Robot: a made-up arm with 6 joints. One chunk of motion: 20 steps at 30 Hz.
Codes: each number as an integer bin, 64 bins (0 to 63) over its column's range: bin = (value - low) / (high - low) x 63, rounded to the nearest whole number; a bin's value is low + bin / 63 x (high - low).
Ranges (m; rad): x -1..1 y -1..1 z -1..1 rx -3.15..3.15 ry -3.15..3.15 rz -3.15..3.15
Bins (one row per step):
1: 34 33 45 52 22 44
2: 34 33 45 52 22 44
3: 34 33 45 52 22 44
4: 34 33 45 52 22 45
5: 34 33 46 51 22 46
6: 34 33 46 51 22 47
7: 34 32 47 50 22 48
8: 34 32 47 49 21 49
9: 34 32 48 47 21 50
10: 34 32 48 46 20 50
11: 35 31 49 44 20 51
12: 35 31 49 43 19 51
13: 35 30 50 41 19 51
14: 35 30 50 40 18 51
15: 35 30 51 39 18 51
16: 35 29 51 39 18 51
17: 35 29 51 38 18 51
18: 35 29 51 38 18 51
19: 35 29 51 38 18 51
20: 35 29 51 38 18 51
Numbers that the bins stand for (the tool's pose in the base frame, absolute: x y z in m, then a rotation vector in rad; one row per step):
1: 0.0794 0.0476 0.4286 2.0500 -0.9500 1.2500
2: 0.0794 0.0476 0.4286 2.0500 -0.9500 1.2500
3: 0.0794 0.0476 0.4286 2.0500 -0.9500 1.2500
4: 0.0794 0.0476 0.4286 2.0500 -0.9500 1.3500
5: 0.0794 0.0476 0.4603 1.9500 -0.9500 1.4500
6: 0.0794 0.0476 0.4603 1.9500 -0.9500 1.5500
7: 0.0794 0.0159 0.4921 1.8500 -0.9500 1.6500
8: 0.0794 0.0159 0.4921 1.7500 -1.0500 1.7500
9: 0.0794 0.0159 0.5238 1.5500 -1.0500 1.8500
10: 0.0794 0.0159 0.5238 1.4500 -1.1500 1.8500
11: 0.1111 -0.0159 0.5556 1.2500 -1.1500 1.9500
12: 0.1111 -0.0159 0.5556 1.1500 -1.2500 1.9500
13: 0.1111 -0.0476 0.5873 0.9500 -1.2500 1.9500
14: 0.1111 -0.0476 0.5873 0.8500 -1.3500 1.9500
15: 0.1111 -0.0476 0.6190 0.7500 -1.3500 1.9500
16: 0.1111 -0.0794 0.6190 0.7500 -1.3500 1.9500
17: 0.1111 -0.0794 0.6190 0.6500 -1.3500 1.9500
18: 0.1111 -0.0794 0.6190 0.6500 -1.3500 1.9500
19: 0.1111 -0.0794 0.6190 0.6500 -1.3500 1.9500
20: 0.1111 -0.0794 0.6190 0.6500 -1.3500 1.9500

